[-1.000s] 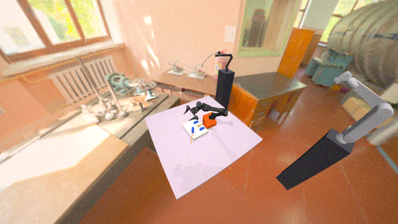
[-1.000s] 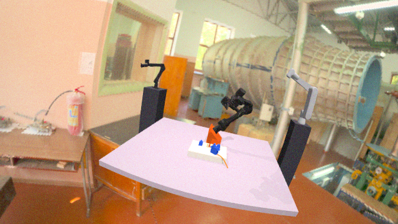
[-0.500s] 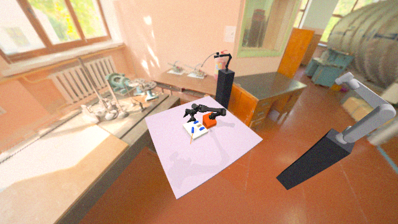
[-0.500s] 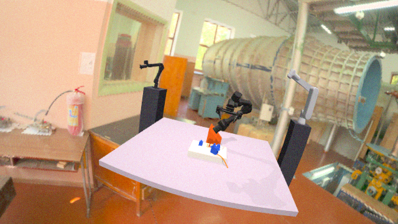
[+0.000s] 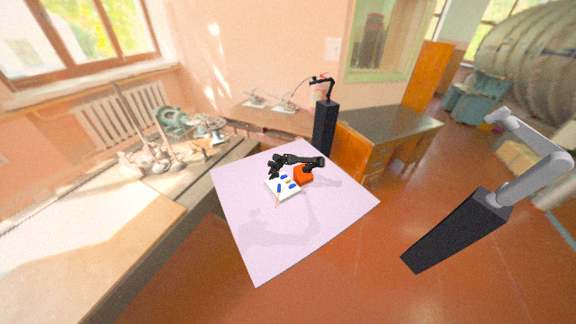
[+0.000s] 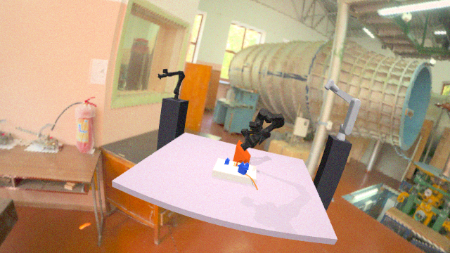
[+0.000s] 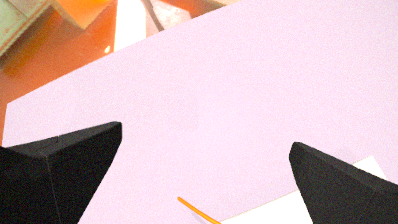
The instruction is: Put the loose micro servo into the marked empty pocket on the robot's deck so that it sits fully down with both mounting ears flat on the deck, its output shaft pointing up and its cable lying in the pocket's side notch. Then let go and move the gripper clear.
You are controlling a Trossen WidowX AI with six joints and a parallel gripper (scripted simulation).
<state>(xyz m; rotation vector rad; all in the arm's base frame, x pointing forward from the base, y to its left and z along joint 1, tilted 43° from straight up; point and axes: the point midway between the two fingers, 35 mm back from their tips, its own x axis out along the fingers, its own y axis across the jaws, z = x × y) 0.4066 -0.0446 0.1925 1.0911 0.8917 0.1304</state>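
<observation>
Right now my gripper tip is 120 mm past the white robot deck, 80 mm to the left of it and 270 mm above it.
</observation>
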